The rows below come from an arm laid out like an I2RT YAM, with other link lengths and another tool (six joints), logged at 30 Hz.
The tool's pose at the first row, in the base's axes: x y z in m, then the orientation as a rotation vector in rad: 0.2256, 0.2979, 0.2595, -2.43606, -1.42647, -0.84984
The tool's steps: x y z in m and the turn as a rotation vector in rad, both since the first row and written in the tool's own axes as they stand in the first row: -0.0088, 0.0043, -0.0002, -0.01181, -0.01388, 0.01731; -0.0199, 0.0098, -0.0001, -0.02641, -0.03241, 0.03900; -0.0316, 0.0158, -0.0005, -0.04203, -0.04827, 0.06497; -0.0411, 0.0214, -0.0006, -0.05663, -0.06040, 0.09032; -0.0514, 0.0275, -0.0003, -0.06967, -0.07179, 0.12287; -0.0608, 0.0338, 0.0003, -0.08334, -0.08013, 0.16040; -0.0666, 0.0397, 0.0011, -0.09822, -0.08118, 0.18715
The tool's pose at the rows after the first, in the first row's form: 0.2259, 0.2891, 0.2552, -2.46404, -1.40695, -0.84163; 0.2265, 0.2781, 0.2495, -2.49959, -1.38241, -0.82964; 0.2271, 0.2662, 0.2439, -2.53559, -1.35049, -0.82031; 0.2282, 0.2563, 0.2393, -2.56729, -1.31777, -0.81412; 0.2297, 0.2457, 0.2339, -2.59997, -1.27454, -0.80540; 0.2318, 0.2357, 0.2289, -2.63210, -1.22276, -0.79921; 0.2349, 0.2288, 0.2256, -2.65450, -1.18316, -0.80481
